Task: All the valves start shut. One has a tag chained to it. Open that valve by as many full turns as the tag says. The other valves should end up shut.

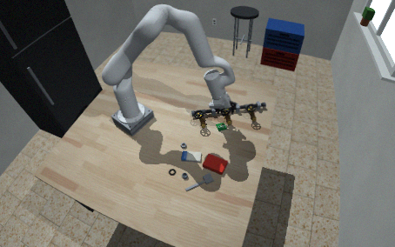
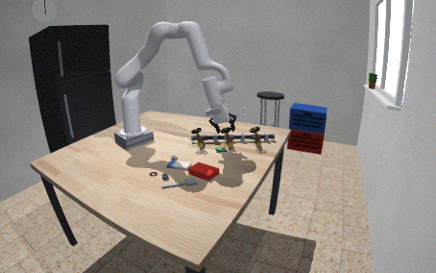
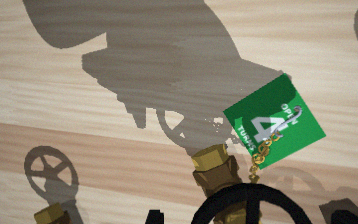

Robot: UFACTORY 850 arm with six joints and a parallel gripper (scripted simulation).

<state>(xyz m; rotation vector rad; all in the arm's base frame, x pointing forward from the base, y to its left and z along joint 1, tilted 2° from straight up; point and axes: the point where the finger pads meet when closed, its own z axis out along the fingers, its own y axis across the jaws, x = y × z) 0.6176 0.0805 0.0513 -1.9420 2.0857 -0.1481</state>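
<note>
Right now the green tag is 30 mm behind my hand, 50 mm to the right of it and 100 mm below it. Also, from my hand: grey scraper 60 mm behind, 440 mm to the right, 100 mm below; red box 10 mm behind, 330 mm to the right, 90 mm below; white block 150 mm behind, 300 mm to the right, 100 mm below.
</note>
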